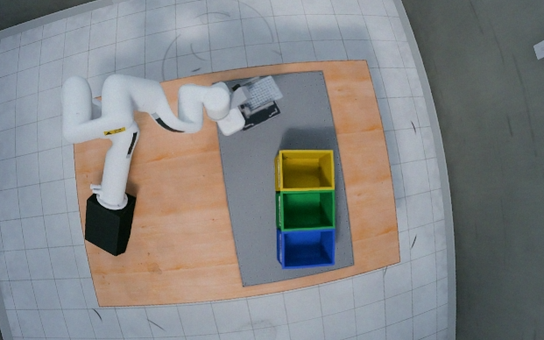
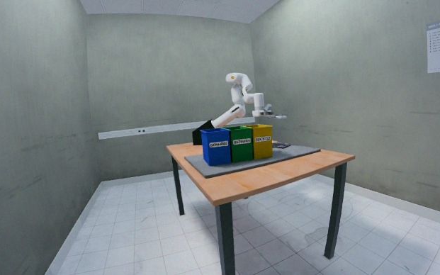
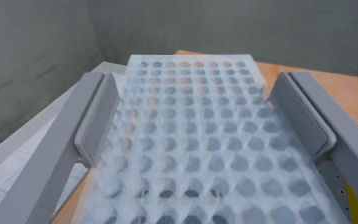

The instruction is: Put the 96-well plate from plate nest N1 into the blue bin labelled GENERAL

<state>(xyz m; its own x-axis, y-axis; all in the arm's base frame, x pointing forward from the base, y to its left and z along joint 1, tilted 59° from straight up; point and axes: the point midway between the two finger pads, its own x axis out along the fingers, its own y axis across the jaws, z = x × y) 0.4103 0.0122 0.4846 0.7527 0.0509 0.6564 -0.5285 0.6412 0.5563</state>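
My gripper is now 480 mm to the left of the blue general bin, 230 mm short of it and 140 mm above it. Also, from my hand: clear 96-well plate: 10 mm below; black plate nest N1: 220 mm below; yellow bin: 220 mm to the right, 190 mm ahead, 140 mm below.
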